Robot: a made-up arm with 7 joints. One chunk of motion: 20 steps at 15 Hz.
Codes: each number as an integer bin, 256 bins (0 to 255) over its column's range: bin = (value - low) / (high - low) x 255, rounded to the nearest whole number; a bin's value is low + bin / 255 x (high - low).
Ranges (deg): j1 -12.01..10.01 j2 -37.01..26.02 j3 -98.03..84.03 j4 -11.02..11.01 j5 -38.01..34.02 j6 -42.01..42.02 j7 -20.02..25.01
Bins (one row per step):
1: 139 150 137 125 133 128 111
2: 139 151 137 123 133 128 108
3: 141 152 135 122 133 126 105
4: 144 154 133 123 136 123 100
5: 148 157 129 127 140 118 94
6: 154 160 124 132 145 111 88
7: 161 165 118 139 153 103 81
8: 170 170 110 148 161 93 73
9: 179 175 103 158 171 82 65
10: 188 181 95 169 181 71 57
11: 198 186 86 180 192 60 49
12: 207 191 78 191 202 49 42
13: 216 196 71 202 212 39 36
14: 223 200 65 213 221 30 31
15: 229 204 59 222 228 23 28
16: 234 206 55 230 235 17 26
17: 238 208 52 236 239 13 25
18: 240 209 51 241 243 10 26
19: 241 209 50 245 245 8 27
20: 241 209 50 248 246 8 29
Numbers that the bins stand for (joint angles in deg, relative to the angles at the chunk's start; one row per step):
1: -0.01 0.07 -0.22 -0.22 -0.44 0.17 -0.42
2: -0.01 0.31 -0.22 -0.39 -0.44 0.17 -0.95
3: 0.17 0.56 -1.65 -0.48 -0.44 -0.49 -1.48
4: 0.42 1.06 -3.07 -0.39 0.41 -1.48 -2.36
5: 0.77 1.80 -5.93 -0.05 1.54 -3.13 -3.42
6: 1.29 2.54 -9.50 0.38 2.95 -5.43 -4.48
7: 1.89 3.77 -13.78 0.99 5.21 -8.07 -5.72
8: 2.67 5.01 -19.49 1.77 7.47 -11.36 -7.13
9: 3.45 6.25 -24.49 2.63 10.29 -14.99 -8.54
10: 4.22 7.73 -30.20 3.58 13.12 -18.61 -9.95
11: 5.09 8.96 -36.63 4.53 16.22 -22.24 -11.37
12: 5.87 10.20 -42.34 5.48 19.05 -25.86 -12.60
13: 6.64 11.44 -47.34 6.43 21.87 -29.16 -13.66
14: 7.25 12.43 -51.62 7.38 24.42 -32.12 -14.55
15: 7.76 13.41 -55.91 8.16 26.39 -34.43 -15.08
16: 8.20 13.91 -58.76 8.85 28.37 -36.41 -15.43
17: 8.54 14.40 -60.90 9.37 29.50 -37.73 -15.61
18: 8.71 14.65 -61.62 9.80 30.63 -38.71 -15.43
19: 8.80 14.65 -62.33 10.15 31.20 -39.37 -15.25
20: 8.80 14.65 -62.33 10.41 31.48 -39.37 -14.90

